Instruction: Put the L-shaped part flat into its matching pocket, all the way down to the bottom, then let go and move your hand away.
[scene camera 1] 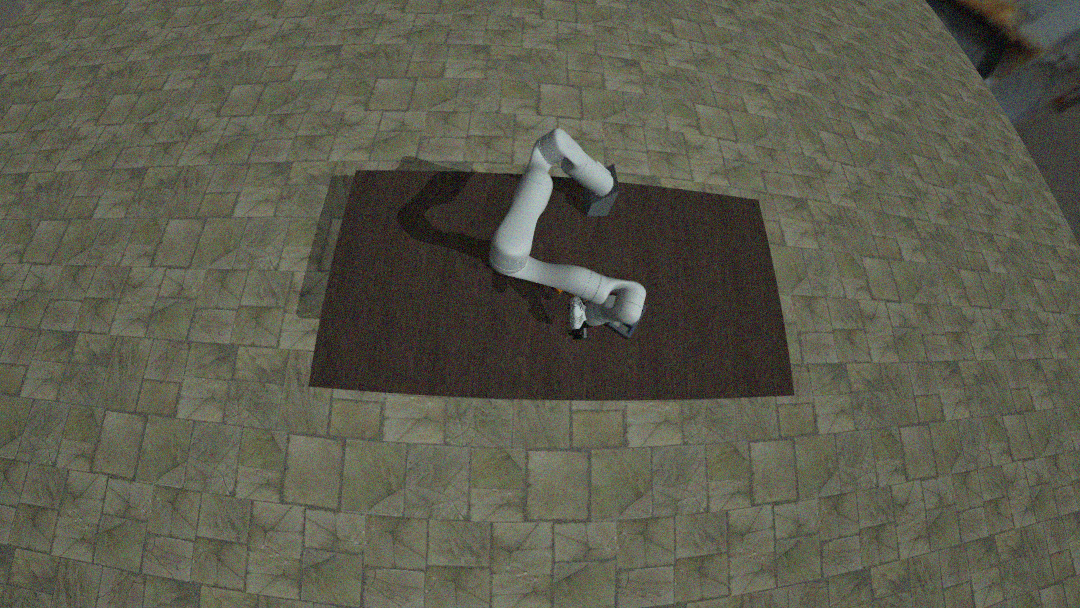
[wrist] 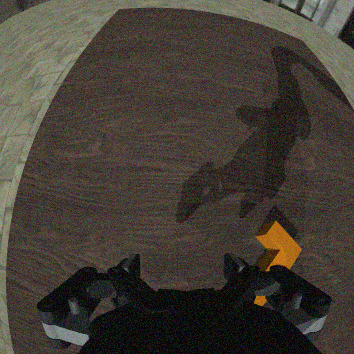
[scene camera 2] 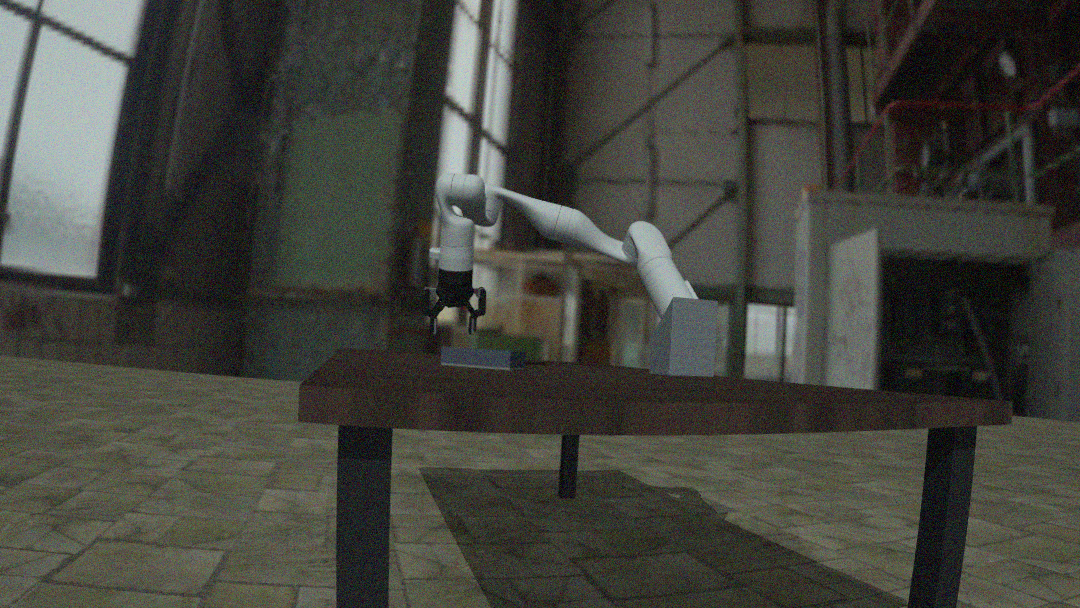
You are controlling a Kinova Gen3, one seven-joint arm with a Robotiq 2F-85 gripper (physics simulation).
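Places are measured from the arm's base along level axes (x ahead, y left, z up), in millimetres.
Pixels of known places: gripper, between the fingertips: (scene camera 1: 569, 320) (wrist: 181, 264) (scene camera 2: 452, 333); arm's base, origin of its link: (scene camera 1: 602, 185) (scene camera 2: 682, 318).
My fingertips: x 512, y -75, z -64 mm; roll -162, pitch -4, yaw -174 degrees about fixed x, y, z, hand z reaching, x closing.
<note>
For each thing: its middle in the pictures, then the offset to it from my fingertips.
- orange L-shaped part, middle of its body: (wrist: 260, 267) (scene camera 1: 571, 294) dx -108, dy +6, dz -50 mm
- blue-grey block, middle of its body: (scene camera 2: 483, 358) (scene camera 1: 626, 316) dx -50, dy +214, dz -46 mm
The orange L-shaped part (scene camera 1: 559, 290) (wrist: 286, 248) lies on the dark table, outside the fingers, to the right in the wrist view. The gripper covers some of it there, and the arm hides most of it in scene camera 1. My gripper (scene camera 2: 453, 329) (wrist: 181, 264) is open and empty, pointing down above the table, with its fingertips higher than the block. The blue-grey block (scene camera 1: 626, 330) (scene camera 2: 479, 358) sits on the table below and beside the gripper, partly under the arm in scene camera 1. Its pocket cannot be made out.
The dark brown table (scene camera 1: 423, 339) (scene camera 2: 642, 407) (wrist: 125, 125) carries the arm's grey base (scene camera 1: 602, 203) (scene camera 2: 683, 339) at its back edge in scene camera 1. The arm's forearm passes over the area near the orange part. Arm shadows fall across the table top.
</note>
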